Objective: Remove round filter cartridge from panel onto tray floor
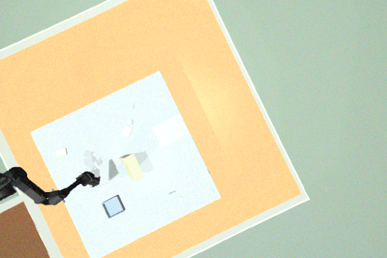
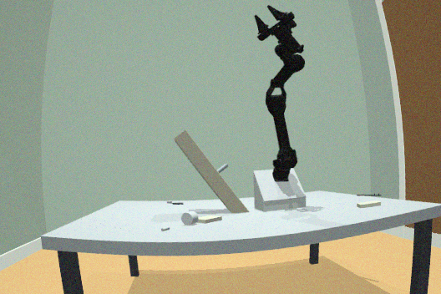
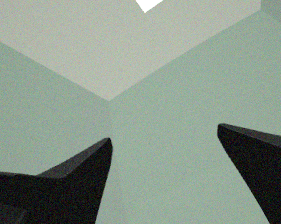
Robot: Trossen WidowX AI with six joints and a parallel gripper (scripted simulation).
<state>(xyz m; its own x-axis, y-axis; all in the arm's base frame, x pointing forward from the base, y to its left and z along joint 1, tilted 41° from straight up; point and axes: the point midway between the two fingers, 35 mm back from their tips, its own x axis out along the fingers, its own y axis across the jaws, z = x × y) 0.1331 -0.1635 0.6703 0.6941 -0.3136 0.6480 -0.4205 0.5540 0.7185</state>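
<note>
My gripper tip is now 52 cm above the round white filter cartridge, 33 cm to the left of it and 25 cm short of it. Also, from my gripper tip: grey square tray 77 cm below, 61 cm to the right, 18 cm behind; beige service panel 60 cm below, 33 cm to the right, 20 cm ahead.
</note>
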